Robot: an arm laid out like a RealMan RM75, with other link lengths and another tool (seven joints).
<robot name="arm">
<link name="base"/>
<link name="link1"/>
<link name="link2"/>
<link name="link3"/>
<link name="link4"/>
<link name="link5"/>
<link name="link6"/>
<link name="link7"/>
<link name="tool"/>
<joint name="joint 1" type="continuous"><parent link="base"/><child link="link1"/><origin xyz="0.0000 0.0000 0.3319"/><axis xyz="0 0 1"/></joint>
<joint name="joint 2" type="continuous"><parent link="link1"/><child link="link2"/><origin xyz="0.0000 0.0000 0.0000" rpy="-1.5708 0.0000 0.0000"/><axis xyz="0 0 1"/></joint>
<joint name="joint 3" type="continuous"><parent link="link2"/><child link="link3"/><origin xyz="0.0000 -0.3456 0.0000" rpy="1.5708 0.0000 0.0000"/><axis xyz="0 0 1"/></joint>
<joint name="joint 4" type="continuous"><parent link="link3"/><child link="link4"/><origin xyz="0.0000 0.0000 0.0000" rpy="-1.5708 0.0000 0.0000"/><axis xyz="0 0 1"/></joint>
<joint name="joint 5" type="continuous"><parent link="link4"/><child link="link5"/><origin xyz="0.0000 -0.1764 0.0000" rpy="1.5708 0.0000 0.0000"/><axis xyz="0 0 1"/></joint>
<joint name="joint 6" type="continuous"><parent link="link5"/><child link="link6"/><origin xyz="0.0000 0.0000 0.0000" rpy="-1.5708 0.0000 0.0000"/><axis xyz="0 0 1"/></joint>
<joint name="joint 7" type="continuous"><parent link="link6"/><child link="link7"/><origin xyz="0.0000 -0.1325 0.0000" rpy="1.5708 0.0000 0.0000"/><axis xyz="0 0 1"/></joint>
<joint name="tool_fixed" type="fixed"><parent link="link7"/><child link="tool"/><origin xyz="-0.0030 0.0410 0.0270" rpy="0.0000 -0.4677 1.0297"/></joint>
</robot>
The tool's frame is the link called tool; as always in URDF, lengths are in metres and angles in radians. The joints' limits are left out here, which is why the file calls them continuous.
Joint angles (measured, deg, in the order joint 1, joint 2, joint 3, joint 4, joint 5, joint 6, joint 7), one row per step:
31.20 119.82 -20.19 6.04 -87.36 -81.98 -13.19
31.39 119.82 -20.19 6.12 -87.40 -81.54 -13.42
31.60 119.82 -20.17 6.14 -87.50 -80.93 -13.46
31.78 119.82 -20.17 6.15 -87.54 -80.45 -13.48
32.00 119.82 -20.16 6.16 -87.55 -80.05 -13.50
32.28 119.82 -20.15 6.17 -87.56 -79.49 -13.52
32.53 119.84 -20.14 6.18 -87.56 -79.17 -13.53
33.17 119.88 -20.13 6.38 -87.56 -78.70 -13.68
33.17 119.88 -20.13 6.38 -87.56 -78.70 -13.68
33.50 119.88 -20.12 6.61 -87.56 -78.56 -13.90
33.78 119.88 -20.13 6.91 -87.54 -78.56 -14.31
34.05 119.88 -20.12 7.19 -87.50 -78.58 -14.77
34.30 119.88 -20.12 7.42 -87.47 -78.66 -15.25
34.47 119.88 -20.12 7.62 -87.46 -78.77 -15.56
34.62 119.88 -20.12 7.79 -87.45 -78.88 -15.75
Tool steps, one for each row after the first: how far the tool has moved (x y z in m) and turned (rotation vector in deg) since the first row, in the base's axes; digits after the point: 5 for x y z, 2 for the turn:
-0.00009 0.00107 -0.00097 -0.10 -0.38 -0.07
0.00004 0.00236 -0.00207 -0.35 -0.76 -0.27
0.00007 0.00350 -0.00286 -0.53 -1.05 -0.43
-0.00029 0.00487 -0.00347 -0.65 -1.28 -0.52
-0.00065 0.00664 -0.00429 -0.83 -1.60 -0.66
-0.00149 0.00805 -0.00490 -0.93 -1.76 -0.66
-0.00461 0.01101 -0.00638 -1.15 -1.97 -0.39
-0.00461 0.01101 -0.00638 -1.15 -1.97 -0.39
-0.00645 0.01227 -0.00718 -1.22 -2.06 -0.16
-0.00831 0.01304 -0.00802 -1.20 -2.17 0.18
-0.01009 0.01388 -0.00871 -1.11 -2.31 0.53
-0.01180 0.01467 -0.00924 -0.97 -2.47 0.93
-0.01318 0.01503 -0.00963 -0.89 -2.51 1.23
-0.01446 0.01533 -0.00992 -0.86 -2.48 1.48

